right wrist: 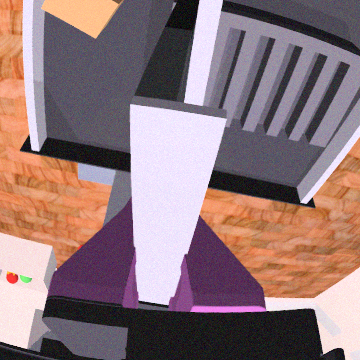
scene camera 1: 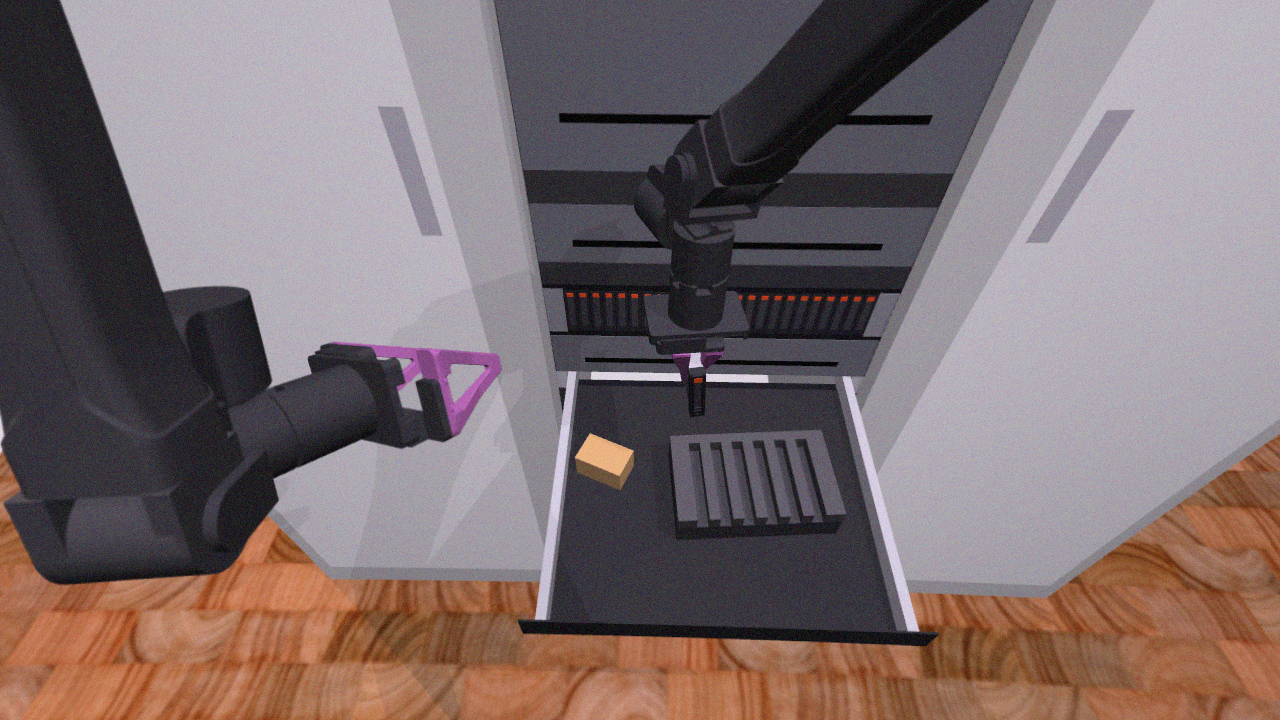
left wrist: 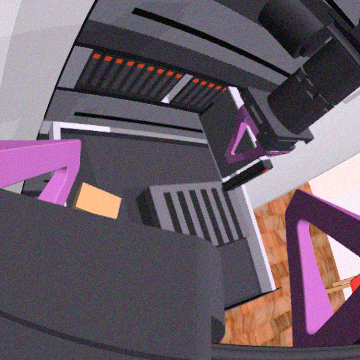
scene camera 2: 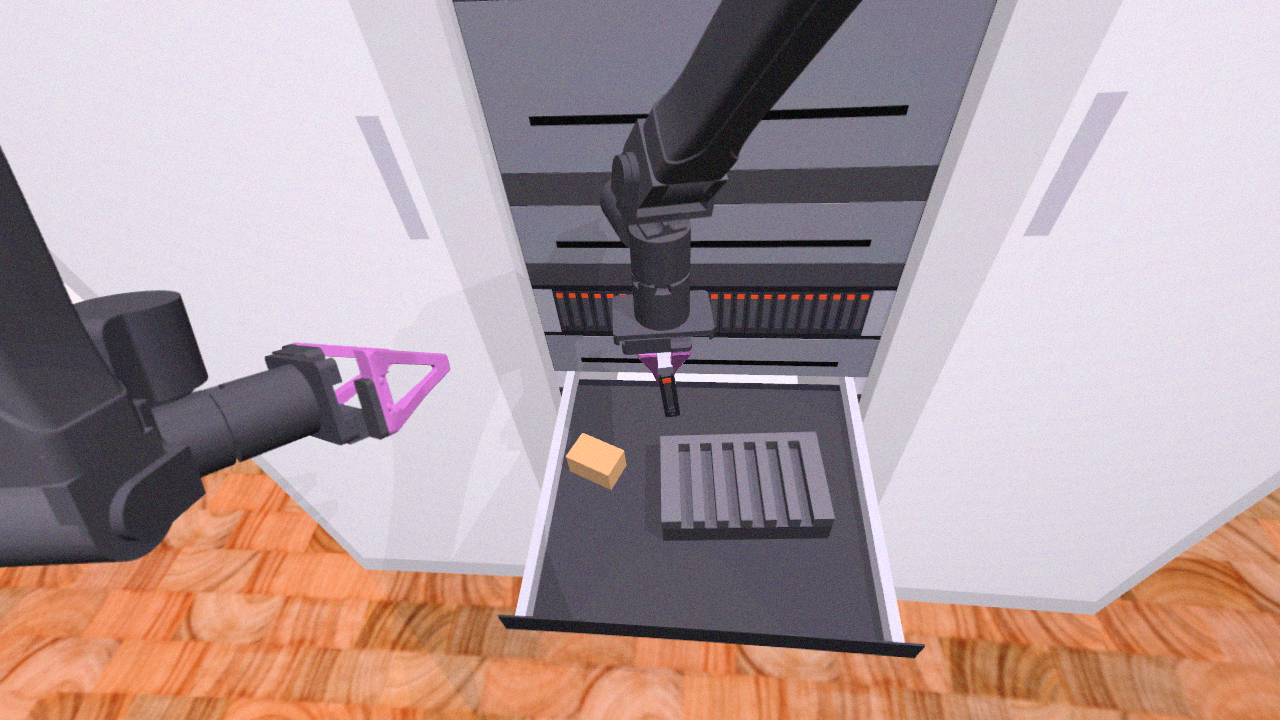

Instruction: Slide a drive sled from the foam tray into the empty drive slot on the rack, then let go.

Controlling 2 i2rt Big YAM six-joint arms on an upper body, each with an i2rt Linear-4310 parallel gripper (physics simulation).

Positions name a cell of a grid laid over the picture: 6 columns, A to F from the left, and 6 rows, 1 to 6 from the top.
Scene:
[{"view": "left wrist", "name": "left gripper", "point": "D3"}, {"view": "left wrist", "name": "right gripper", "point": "D3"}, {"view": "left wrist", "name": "tan block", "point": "B4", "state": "on a shelf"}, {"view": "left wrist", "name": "shelf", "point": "C3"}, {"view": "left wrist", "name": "white shelf rail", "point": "E5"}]

